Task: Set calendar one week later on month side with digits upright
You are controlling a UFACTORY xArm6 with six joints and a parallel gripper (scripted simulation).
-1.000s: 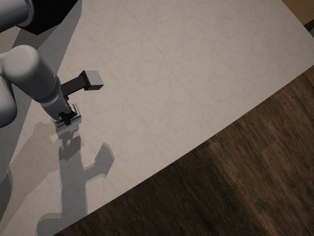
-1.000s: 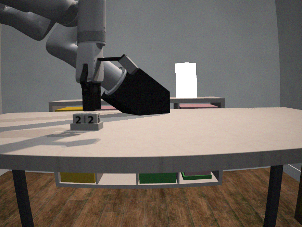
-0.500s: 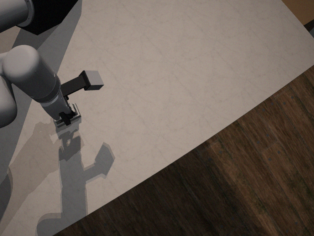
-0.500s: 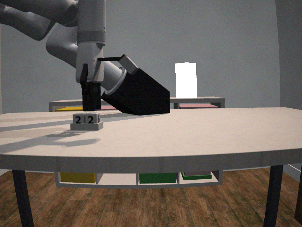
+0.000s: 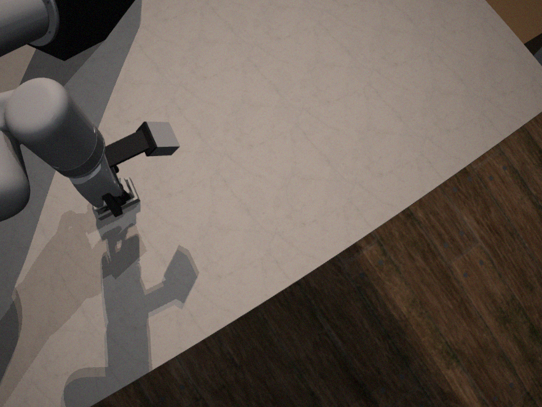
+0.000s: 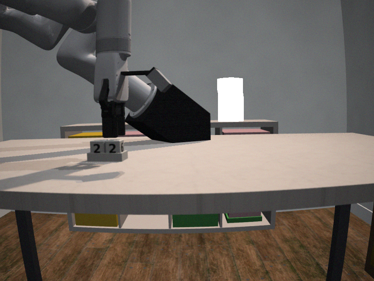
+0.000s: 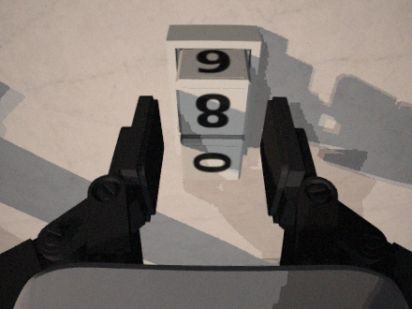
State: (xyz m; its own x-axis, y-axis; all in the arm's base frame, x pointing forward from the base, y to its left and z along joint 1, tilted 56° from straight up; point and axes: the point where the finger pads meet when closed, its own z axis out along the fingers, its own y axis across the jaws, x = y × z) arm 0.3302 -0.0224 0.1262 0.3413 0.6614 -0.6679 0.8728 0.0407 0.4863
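My hand is 4 cm above the white cube. Also, from my hand: grey tray: 6 cm below, 2 cm to the right, 1 cm behind.
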